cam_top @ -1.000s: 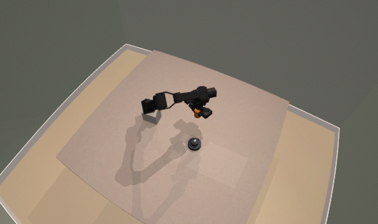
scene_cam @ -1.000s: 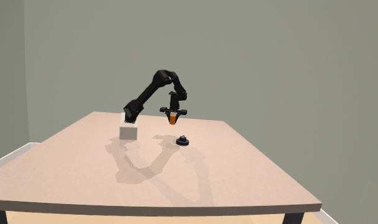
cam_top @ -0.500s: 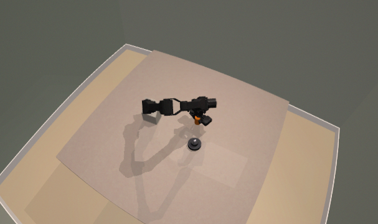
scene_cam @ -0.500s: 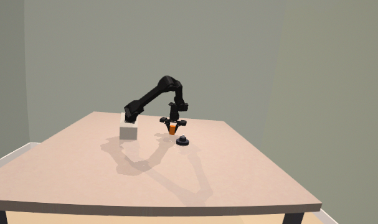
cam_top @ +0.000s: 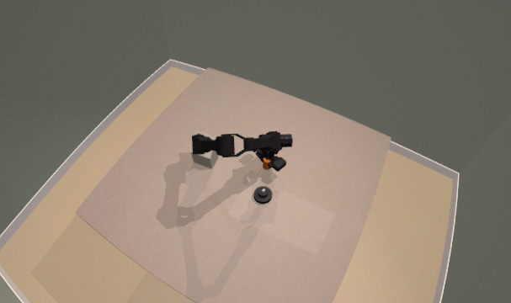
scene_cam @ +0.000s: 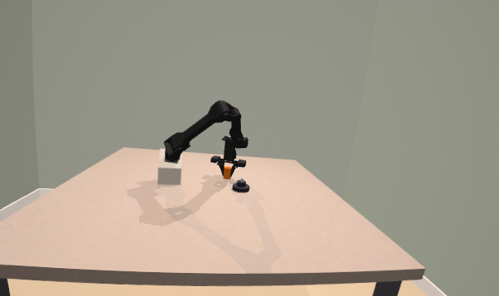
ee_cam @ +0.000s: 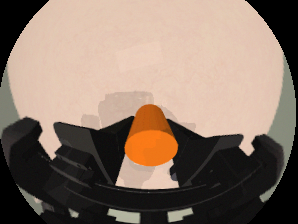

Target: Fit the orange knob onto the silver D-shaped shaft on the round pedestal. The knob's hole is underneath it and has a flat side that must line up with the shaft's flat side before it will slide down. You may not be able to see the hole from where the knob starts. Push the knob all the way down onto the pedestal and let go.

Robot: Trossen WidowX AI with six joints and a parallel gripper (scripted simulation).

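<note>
The orange knob is 30 mm above my gripper tip. The rest, counted from my gripper tip: round pedestal (160 mm to the right, 60 mm ahead, 20 mm above).
</note>
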